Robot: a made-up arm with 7 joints.
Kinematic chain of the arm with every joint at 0, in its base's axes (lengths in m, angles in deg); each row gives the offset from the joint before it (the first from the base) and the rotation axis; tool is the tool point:
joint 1: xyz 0 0 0 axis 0 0.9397 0.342
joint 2: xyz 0 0 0 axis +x
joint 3: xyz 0 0 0 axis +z
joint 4: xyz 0.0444 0 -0.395 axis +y
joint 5: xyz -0.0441 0 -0.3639 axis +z
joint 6: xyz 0 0 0 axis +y
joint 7: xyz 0 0 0 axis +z
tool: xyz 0 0 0
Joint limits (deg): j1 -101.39..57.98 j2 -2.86..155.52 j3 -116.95..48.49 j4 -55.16..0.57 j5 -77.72..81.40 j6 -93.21..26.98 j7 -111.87..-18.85
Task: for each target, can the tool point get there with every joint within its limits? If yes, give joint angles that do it. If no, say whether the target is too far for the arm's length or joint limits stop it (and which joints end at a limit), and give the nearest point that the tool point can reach.
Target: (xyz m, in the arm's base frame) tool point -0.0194 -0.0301 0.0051
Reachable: no: joint limits stop it (at a limit: joint 1, joint 2, joint 3, joint 4) | nearest point -0.4824 -0.4336 -0.2980 | short by 0.685 m
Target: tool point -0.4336 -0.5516 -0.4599
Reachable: no: too far | nearest point -0.4039 -0.4287 -0.4031 | short by 0.139 m
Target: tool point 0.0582 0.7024 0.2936
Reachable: yes | joints -66.27 105.58 19.41 -9.27 -49.55 12.00 -73.64
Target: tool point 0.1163 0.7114 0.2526
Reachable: yes | joints -39.61 108.51 -34.52 -16.29 24.03 -28.28 -86.39
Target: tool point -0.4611 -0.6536 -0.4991
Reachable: no: too far | nearest point -0.4066 -0.4298 -0.3992 | short by 0.251 m
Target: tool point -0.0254 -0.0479 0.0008
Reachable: no: joint limits stop it (at a limit: joint 1, joint 2, joint 3, joint 4) | nearest point -0.4824 -0.4336 -0.2980 | short by 0.668 m
